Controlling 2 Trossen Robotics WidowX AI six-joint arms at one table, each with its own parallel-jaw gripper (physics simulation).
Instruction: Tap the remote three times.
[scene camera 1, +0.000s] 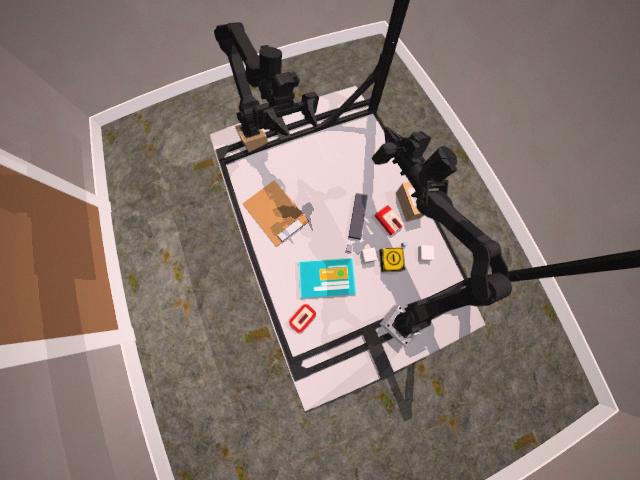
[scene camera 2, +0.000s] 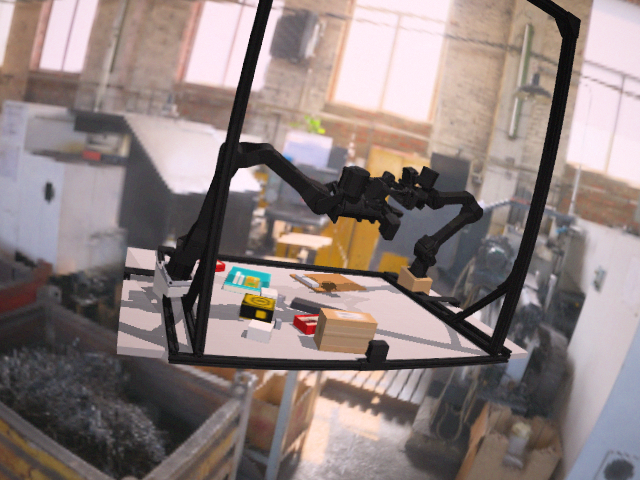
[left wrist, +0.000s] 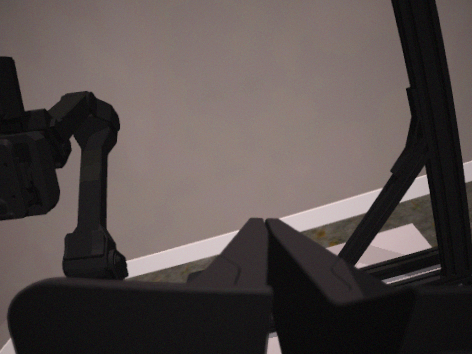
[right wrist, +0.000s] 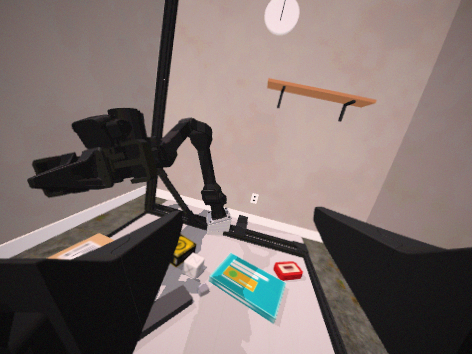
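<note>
The remote, a flat dark grey bar (scene camera 1: 357, 215) (scene camera 2: 310, 305) (right wrist: 169, 309), lies on the white table between the orange-brown envelope and the red-and-white item. In the right wrist view, part of it is hidden behind a finger. My left gripper (scene camera 1: 387, 131) (left wrist: 262, 231) (right wrist: 31, 183) is shut and empty, its fingertips together. It hangs high above the table, off toward the upper right of the remote in scene camera 1, and does not touch it. My right gripper (scene camera 1: 300, 128) (right wrist: 247, 215) is open and empty, raised above the table's upper edge, well away from the remote.
Near the remote are a red-and-white item (scene camera 1: 388, 220), a cardboard box (scene camera 1: 409, 202) (scene camera 2: 345, 331), a yellow-and-black block (scene camera 1: 392, 259) and white cubes (scene camera 1: 369, 255) (scene camera 1: 425, 252). A teal book (scene camera 1: 310, 279), an envelope (scene camera 1: 268, 206) and a red case (scene camera 1: 295, 323) lie farther off. Black frame posts (scene camera 1: 385, 67) stand at the table's edge.
</note>
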